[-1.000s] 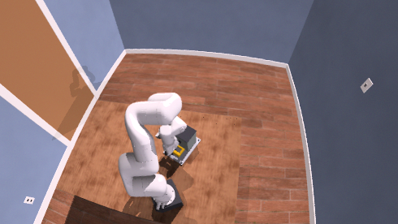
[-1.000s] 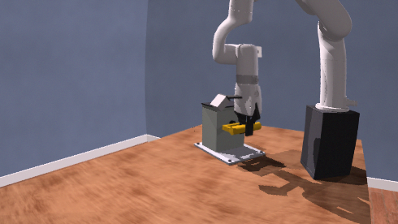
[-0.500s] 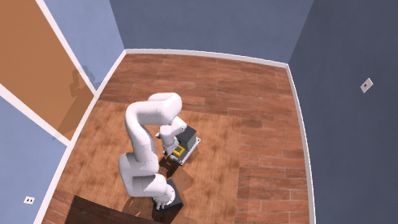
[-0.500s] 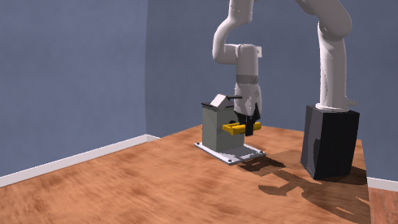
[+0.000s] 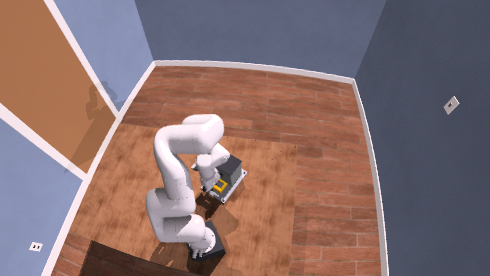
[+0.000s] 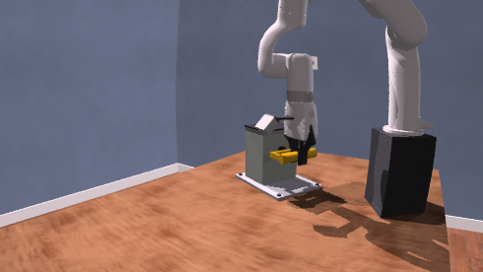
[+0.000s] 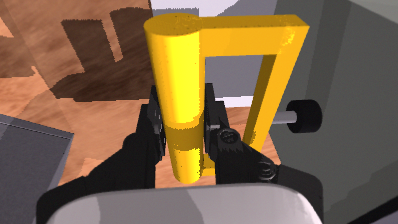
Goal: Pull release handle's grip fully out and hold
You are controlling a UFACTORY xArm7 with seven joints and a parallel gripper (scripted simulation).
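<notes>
Right now the base plate is 100 mm below my hand, 90 mm ahead of it and 40 mm to the right of it.
</notes>
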